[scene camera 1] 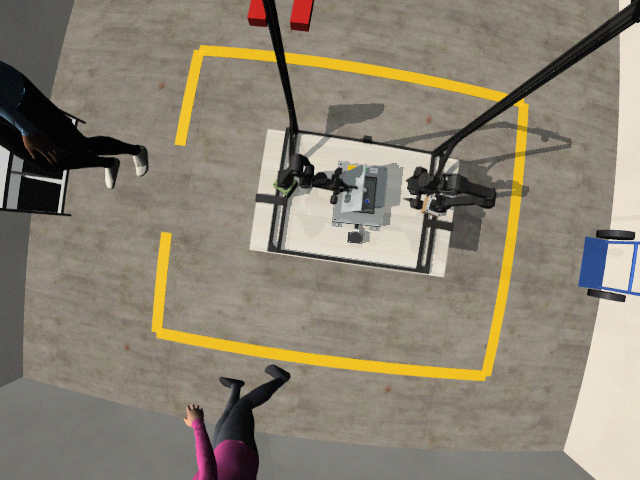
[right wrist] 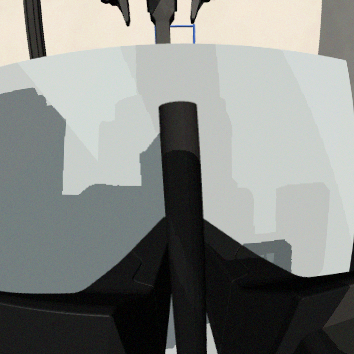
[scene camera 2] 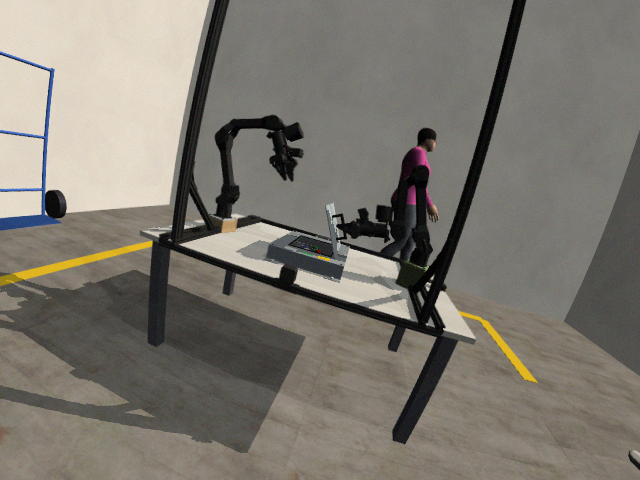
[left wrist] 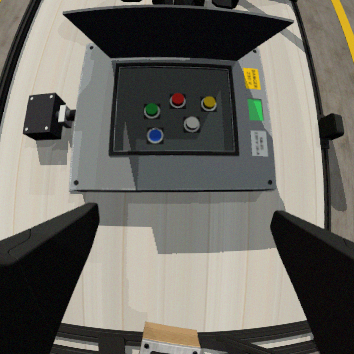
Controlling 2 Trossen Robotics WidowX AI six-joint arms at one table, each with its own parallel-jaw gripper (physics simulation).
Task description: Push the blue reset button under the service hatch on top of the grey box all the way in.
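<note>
The grey box lies on the table. Its service hatch stands upright. The blue button shows uncovered in the recess; its cap looks low inside its pale ring, lower than the other caps. Exact depth is hard to tell. My left gripper is open and empty, high above the table, away from the box on the left arm's side. My right gripper is shut on the hatch's black handle.
Beside the blue button are a green button, a red button, a yellow button and a white button. A black block stands beside the box. Black frame posts rise from the table.
</note>
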